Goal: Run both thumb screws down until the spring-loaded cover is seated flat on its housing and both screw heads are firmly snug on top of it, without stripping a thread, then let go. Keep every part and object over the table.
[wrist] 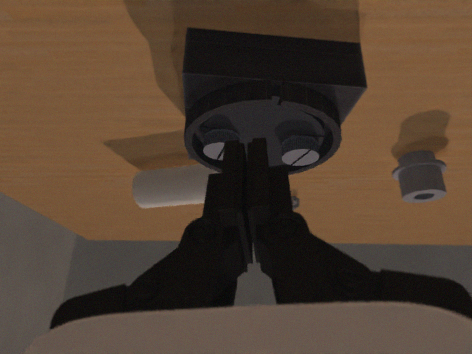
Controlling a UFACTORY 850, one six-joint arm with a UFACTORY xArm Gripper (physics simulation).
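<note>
The dark square housing (272, 57) stands on the table, with a round ringed top facing the camera. The grey round cover (257, 117) lies inside the ring. Two thumb screws with knurled sides and pale slotted heads stand on the cover: the left screw (212, 150) is partly hidden by a finger, and the right screw (300, 157) shows its whole head. Whether the heads touch the cover cannot be told. My gripper (250, 167) is shut and empty, its fingertips in front of the cover, between the two screw heads in this view.
A white cylinder (170, 187) lies on the wooden table (75, 90) left of the fingers. A grey flanged part with a hole (421, 180) is at the right. A small metallic piece (295, 202) shows beside the right finger. The table's edge runs below these, with grey floor beyond.
</note>
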